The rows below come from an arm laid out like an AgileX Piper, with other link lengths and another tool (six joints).
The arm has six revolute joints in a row. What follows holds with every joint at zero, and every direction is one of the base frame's.
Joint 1 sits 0.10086 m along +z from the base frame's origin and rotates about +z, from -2.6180 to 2.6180 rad.
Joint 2 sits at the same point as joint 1 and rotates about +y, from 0.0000 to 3.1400 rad.
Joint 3 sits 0.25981 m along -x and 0.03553 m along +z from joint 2 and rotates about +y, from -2.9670 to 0.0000 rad.
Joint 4 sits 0.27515 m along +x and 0.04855 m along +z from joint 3 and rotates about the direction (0.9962, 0, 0.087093), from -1.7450 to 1.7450 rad.
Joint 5 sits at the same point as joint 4 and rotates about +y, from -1.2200 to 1.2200 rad.
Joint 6 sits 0.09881 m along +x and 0.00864 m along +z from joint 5 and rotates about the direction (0.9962, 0, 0.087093), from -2.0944 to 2.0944 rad.
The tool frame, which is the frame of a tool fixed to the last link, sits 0.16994 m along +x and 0.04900 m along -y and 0.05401 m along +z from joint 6; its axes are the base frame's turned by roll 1.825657, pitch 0.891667 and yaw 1.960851 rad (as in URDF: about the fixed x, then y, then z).
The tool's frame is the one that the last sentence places.
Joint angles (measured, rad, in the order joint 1, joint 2, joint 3, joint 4, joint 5, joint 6), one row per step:
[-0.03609 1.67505 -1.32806 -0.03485 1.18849 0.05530]
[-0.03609 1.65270 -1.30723 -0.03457 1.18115 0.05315]
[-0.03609 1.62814 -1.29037 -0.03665 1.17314 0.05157]
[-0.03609 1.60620 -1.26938 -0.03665 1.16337 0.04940]
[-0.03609 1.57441 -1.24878 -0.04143 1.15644 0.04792]
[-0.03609 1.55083 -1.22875 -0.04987 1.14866 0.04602]
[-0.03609 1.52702 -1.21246 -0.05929 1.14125 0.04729]
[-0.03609 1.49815 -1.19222 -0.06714 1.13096 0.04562]
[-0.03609 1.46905 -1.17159 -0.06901 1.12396 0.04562]
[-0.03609 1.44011 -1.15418 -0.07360 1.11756 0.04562]
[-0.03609 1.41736 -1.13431 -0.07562 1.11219 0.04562]
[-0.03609 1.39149 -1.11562 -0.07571 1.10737 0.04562]
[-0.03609 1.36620 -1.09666 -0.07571 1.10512 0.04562]
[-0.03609 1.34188 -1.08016 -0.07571 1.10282 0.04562]
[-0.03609 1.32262 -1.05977 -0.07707 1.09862 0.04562]
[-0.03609 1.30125 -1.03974 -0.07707 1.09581 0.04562]
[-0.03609 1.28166 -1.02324 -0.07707 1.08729 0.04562]
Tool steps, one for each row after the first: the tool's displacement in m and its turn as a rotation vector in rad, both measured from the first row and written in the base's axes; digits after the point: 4 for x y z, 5 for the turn. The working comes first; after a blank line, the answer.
Tool pose at each row, in the base's axes (x y z in m, rotation vector in rad; the steps are taken from these numbers as rounded here):
[0.4051 -0.0741 0.0428 -1.05861 -2.77795 -0.17994]
[0.4019 -0.0738 0.0452 -1.05718 -2.78693 -0.18440]
[0.4002 -0.0741 0.0499 -1.05754 -2.80290 -0.18941]
[0.3975 -0.0739 0.0520 -1.05624 -2.81373 -0.19446]
[0.3947 -0.0748 0.0582 -1.05679 -2.83307 -0.19701]
[0.3918 -0.0765 0.0615 -1.05466 -2.84824 -0.19062]
[0.3897 -0.0786 0.0661 -1.05750 -2.86554 -0.18586]
[0.3875 -0.0802 0.0713 -1.05702 -2.88720 -0.18429]
[0.3842 -0.0804 0.0757 -1.05940 -2.90212 -0.18997]
[0.3815 -0.0813 0.0812 -1.06191 -2.92049 -0.19309]
[0.3778 -0.0815 0.0830 -1.06280 -2.92897 -0.19471]
[0.3742 -0.0814 0.0860 -1.06489 -2.93989 -0.20112]
[0.3699 -0.0812 0.0884 -1.06653 -2.94764 -0.20580]
[0.3663 -0.0810 0.0912 1.06211 2.93912 0.21008]
[0.3620 -0.0811 0.0908 1.05988 2.93650 0.20942]
[0.3575 -0.0809 0.0910 1.05782 2.93295 0.21119]
[0.3554 -0.0808 0.0925 1.05200 2.92305 0.21613]

[-0.0032 0.0003 0.0024 -0.00025 -0.00878 0.00230]
[-0.0049 0.0000 0.0071 -0.00299 -0.02435 0.00468]
[-0.0076 0.0002 0.0092 -0.00361 -0.03497 0.00716]
[-0.0104 -0.0007 0.0154 -0.00909 -0.05283 0.01010]
[-0.0133 -0.0024 0.0187 -0.01790 -0.06374 0.01447]
[-0.0154 -0.0045 0.0233 -0.02733 -0.07834 0.01595]
[-0.0176 -0.0061 0.0285 -0.03585 -0.09683 0.02003]
[-0.0209 -0.0063 0.0329 -0.03825 -0.11220 0.02073]
[-0.0236 -0.0072 0.0384 -0.04340 -0.12992 0.02205]
[-0.0273 -0.0074 0.0402 -0.04564 -0.13808 0.02281]
[-0.0309 -0.0073 0.0432 -0.04621 -0.15005 0.02295]
[-0.0352 -0.0071 0.0456 -0.04658 -0.15862 0.02293]
[-0.0388 -0.0069 0.0484 -0.04702 -0.16873 0.02290]
[-0.0431 -0.0070 0.0480 -0.04840 -0.17174 0.02350]
[-0.0476 -0.0068 0.0482 -0.04854 -0.17588 0.02362]
[-0.0497 -0.0067 0.0497 -0.04893 -0.18747 0.02402]

